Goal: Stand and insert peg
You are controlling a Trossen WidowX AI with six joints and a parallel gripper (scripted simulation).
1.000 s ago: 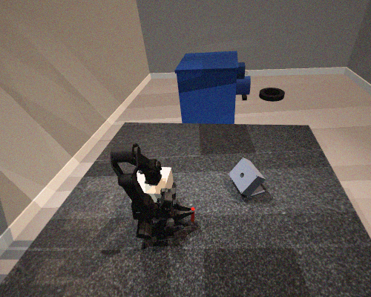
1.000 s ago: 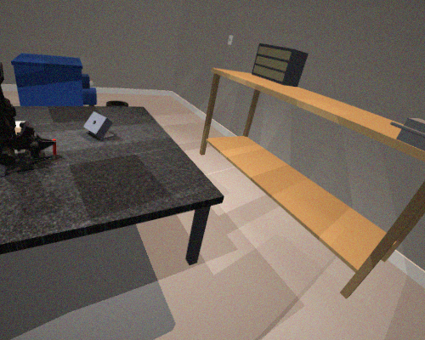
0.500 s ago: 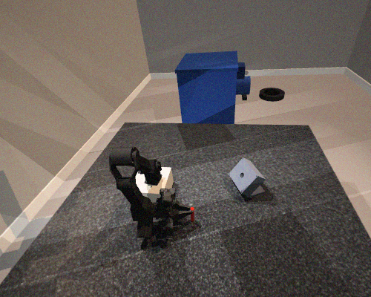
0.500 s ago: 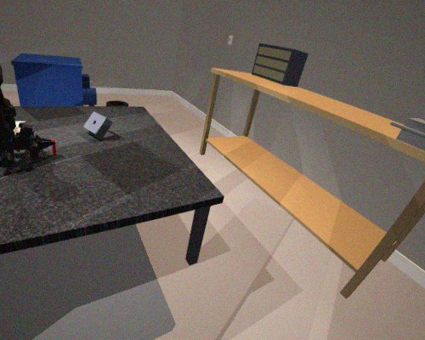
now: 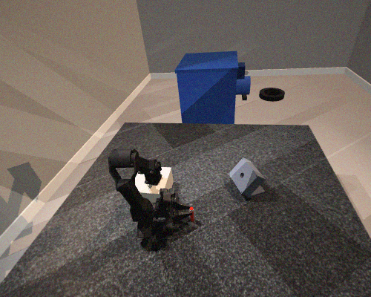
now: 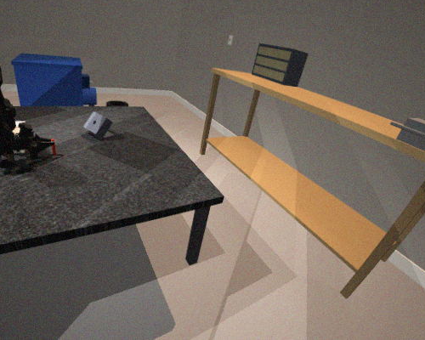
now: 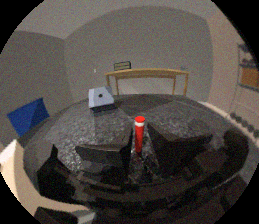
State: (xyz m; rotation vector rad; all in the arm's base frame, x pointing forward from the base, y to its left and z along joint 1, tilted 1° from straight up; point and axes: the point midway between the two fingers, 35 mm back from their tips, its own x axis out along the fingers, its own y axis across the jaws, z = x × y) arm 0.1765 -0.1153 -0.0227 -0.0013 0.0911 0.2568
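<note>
My gripper tip is 1 cm above the red peg. Also, from my gripper tip: grey sloped panel 23 cm to the left, 20 cm ahead.
</note>
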